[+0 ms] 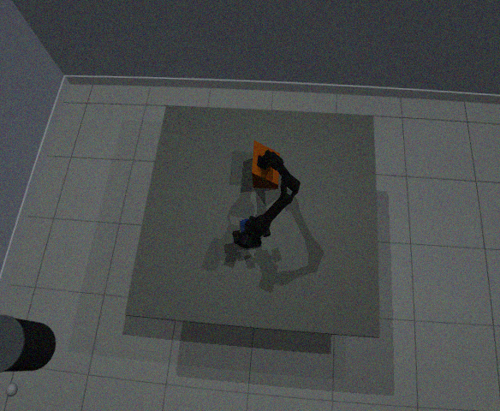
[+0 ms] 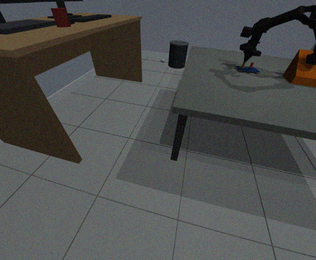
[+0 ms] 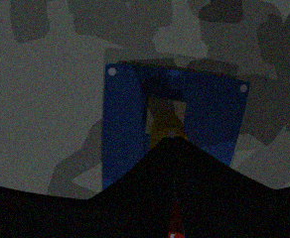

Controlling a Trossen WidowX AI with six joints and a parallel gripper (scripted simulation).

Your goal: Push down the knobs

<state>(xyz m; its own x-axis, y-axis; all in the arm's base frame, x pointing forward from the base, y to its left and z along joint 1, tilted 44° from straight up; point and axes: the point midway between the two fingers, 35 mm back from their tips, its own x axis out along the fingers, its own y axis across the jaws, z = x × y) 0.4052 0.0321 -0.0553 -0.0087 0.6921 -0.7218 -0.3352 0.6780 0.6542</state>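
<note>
My gripper tip is 1 cm above the yellow knob. Also, from my gripper tip: red knob 7 cm behind, 2 cm to the right, 1 cm below.
</note>
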